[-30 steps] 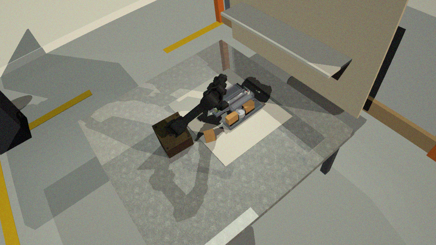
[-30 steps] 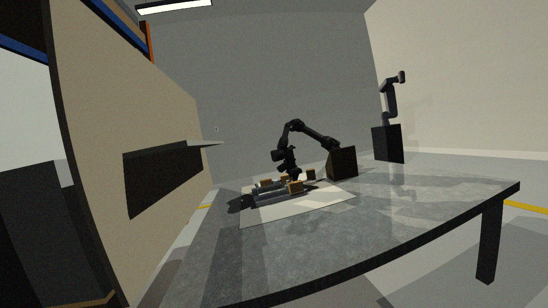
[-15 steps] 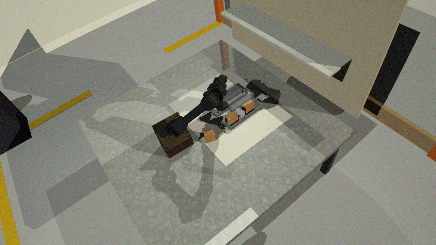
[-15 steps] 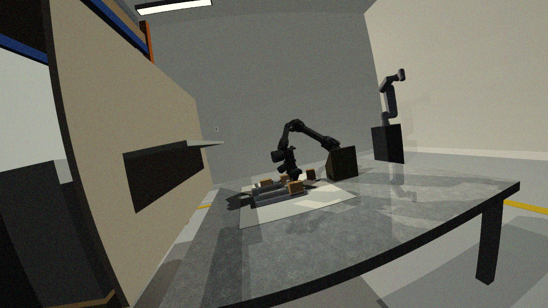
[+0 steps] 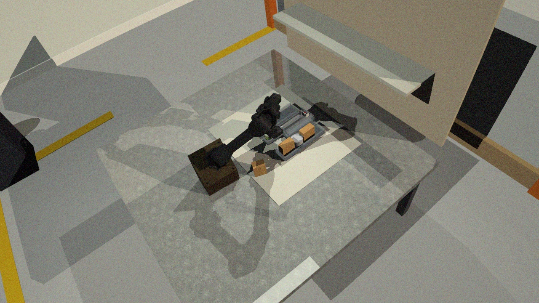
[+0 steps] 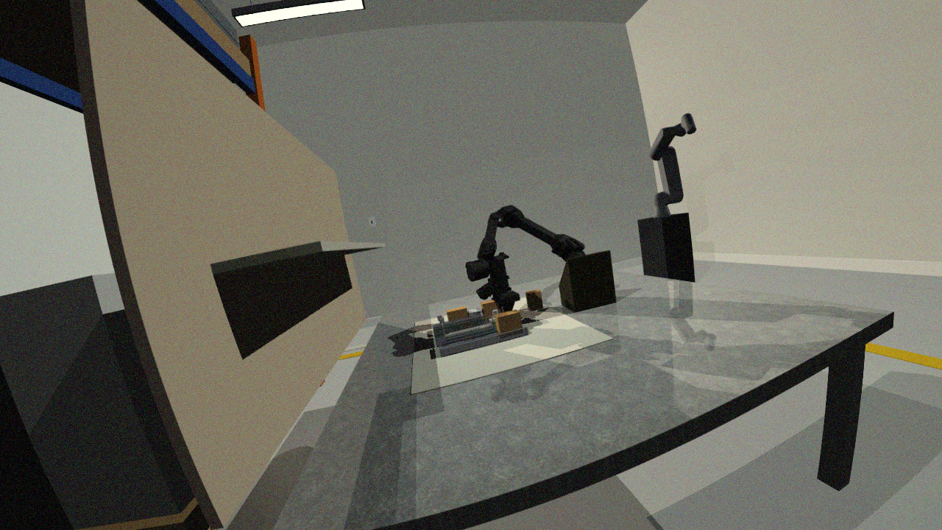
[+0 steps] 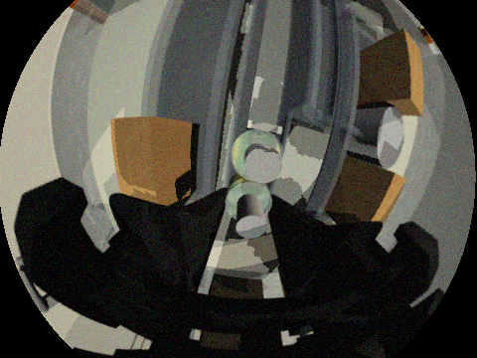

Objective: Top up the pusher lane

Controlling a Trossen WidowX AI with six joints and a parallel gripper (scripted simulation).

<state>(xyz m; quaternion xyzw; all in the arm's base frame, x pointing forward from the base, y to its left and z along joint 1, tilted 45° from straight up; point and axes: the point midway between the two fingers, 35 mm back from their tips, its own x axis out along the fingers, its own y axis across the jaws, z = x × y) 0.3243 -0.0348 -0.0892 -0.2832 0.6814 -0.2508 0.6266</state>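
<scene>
Now: gripper tip 14 cm short of the grey lane tray, 2 cm to the left of it and 2 cm above it. From my gripper tip the other things lie so: grey cylinder 9 cm ahead, 12 cm to the right, 1 cm below.
</scene>
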